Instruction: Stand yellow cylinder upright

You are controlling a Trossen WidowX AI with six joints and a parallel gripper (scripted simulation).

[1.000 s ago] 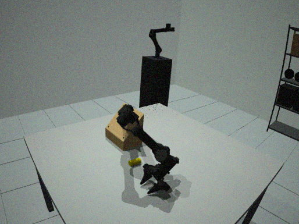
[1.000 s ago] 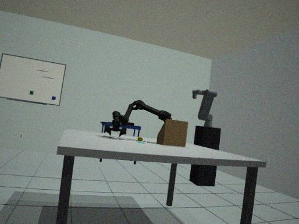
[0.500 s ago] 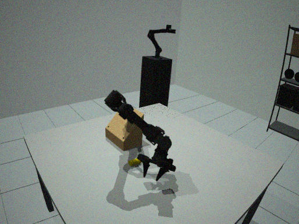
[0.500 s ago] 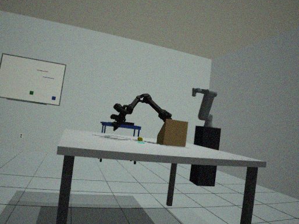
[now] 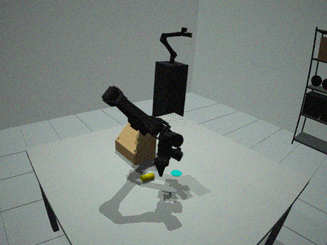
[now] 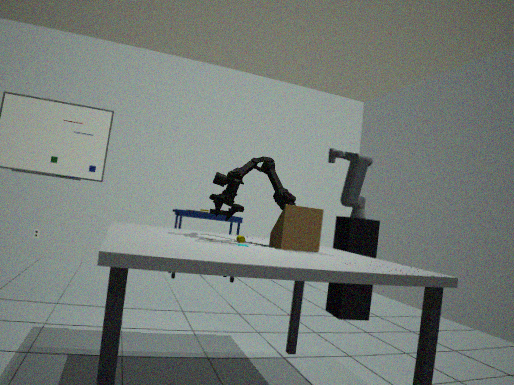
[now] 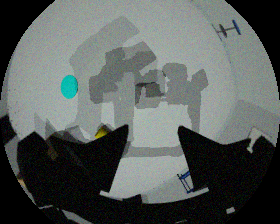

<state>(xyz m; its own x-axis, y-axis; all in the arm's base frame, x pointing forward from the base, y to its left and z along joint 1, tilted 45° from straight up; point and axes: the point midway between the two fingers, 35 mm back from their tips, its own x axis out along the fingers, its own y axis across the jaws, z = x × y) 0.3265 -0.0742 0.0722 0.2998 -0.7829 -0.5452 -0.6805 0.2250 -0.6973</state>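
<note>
Now: gripper tip 120 mm past the yellow tall cylinder and 90 mm above it. The rest, counted from my gripper tip: cyan circle: 90 mm behind, 170 mm to the left, 110 mm below.
</note>
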